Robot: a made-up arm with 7 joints. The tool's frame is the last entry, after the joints. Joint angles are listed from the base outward.
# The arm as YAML. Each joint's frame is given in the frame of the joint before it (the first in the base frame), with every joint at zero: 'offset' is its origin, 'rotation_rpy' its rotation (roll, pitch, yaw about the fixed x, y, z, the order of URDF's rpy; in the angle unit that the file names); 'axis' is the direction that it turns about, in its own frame. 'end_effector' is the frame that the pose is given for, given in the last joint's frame.
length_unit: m
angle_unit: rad
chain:
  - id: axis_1
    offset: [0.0, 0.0, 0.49]
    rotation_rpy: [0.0, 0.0, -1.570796]
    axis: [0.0, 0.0, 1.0]
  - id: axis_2
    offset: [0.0, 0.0, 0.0]
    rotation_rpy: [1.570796, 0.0, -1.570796]
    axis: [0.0, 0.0, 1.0]
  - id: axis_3
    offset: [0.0, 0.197, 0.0]
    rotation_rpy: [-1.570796, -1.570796, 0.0]
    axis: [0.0, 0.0, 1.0]
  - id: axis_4
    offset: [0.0, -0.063, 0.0]
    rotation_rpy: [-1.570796, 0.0, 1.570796]
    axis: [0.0, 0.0, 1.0]
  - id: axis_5
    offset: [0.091, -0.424, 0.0]
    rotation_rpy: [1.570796, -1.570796, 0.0]
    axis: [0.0, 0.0, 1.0]
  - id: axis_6
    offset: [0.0, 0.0, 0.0]
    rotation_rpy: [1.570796, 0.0, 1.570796]
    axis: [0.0, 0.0, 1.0]
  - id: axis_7
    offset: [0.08, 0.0, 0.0]
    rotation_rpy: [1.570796, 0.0, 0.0]
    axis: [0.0, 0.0, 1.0]
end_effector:
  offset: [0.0, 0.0, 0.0]
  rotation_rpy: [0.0, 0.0, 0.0]
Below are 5 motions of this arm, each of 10 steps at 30 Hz.
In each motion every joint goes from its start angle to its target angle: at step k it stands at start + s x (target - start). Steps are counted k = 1, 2, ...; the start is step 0. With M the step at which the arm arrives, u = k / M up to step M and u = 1 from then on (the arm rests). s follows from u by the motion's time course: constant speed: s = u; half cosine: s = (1 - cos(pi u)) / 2; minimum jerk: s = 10 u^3 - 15 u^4 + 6 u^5.
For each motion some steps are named. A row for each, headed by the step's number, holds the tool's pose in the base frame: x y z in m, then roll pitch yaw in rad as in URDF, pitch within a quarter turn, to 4 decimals.
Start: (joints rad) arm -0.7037 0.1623 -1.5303 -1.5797 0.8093 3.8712 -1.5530
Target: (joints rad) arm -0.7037 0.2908 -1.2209 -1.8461 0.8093 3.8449 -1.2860
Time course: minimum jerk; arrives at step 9
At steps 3, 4, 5, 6, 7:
3: -0.2410 -0.3777 0.7890 0.9159 -0.6773 -0.6167
4: -0.2217 -0.3996 0.7634 0.9783 -0.6937 -0.5840
5: -0.1994 -0.4209 0.7335 1.0532 -0.7131 -0.5572
6: -0.1785 -0.4373 0.7049 1.1263 -0.7310 -0.5417
7: -0.1634 -0.4472 0.6838 1.1818 -0.7436 -0.5359

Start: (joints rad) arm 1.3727 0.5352 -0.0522 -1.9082 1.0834 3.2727 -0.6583
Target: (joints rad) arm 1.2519 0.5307 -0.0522 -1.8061 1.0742 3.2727 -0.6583
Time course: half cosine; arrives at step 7
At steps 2, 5, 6, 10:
2: 0.2073 0.4859 0.4027 -2.8803 -0.7568 0.7441
5: 0.2472 0.4826 0.4284 -2.8338 -0.8146 0.6418
6: 0.2561 0.4812 0.4342 -2.8228 -0.8273 0.6183
10: 0.2592 0.4806 0.4363 -2.8189 -0.8319 0.6098

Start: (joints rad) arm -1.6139 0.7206 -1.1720 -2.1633 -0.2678 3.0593 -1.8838
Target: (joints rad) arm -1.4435 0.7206 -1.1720 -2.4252 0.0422 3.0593 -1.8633
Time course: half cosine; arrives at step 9
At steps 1, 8, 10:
1: -0.4732 -0.2070 0.4156 3.1103 0.8512 -0.3521
8: -0.4208 -0.1816 0.3603 3.0356 0.7057 -0.6088
10: -0.4190 -0.1804 0.3587 3.0349 0.7020 -0.6163

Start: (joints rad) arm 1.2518 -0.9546 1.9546 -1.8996 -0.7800 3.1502 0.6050
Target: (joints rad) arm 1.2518 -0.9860 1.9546 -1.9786 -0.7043 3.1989 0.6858
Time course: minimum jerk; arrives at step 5
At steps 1, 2, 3, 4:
1: -0.5251 -0.1451 0.4056 2.1018 -0.3234 -2.1340
2: -0.5225 -0.1377 0.3997 2.1199 -0.3456 -2.1644
3: -0.5185 -0.1271 0.3918 2.1451 -0.3761 -2.2086
4: -0.5155 -0.1195 0.3864 2.1629 -0.3973 -2.2410

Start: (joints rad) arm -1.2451 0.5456 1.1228 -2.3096 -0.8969 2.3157 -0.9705
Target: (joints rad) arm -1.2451 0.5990 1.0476 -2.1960 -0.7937 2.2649 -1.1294
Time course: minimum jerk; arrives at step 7
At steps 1, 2, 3, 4, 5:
1: 0.4918 0.0216 0.3661 -3.1096 0.1212 1.4995
2: 0.4955 0.0144 0.3670 -3.1033 0.1139 1.4953
3: 0.5020 0.0011 0.3684 -3.0918 0.1000 1.4879
4: 0.5090 -0.0151 0.3698 -3.0784 0.0828 1.4793
5: 0.5144 -0.0291 0.3708 -3.0673 0.0677 1.4722

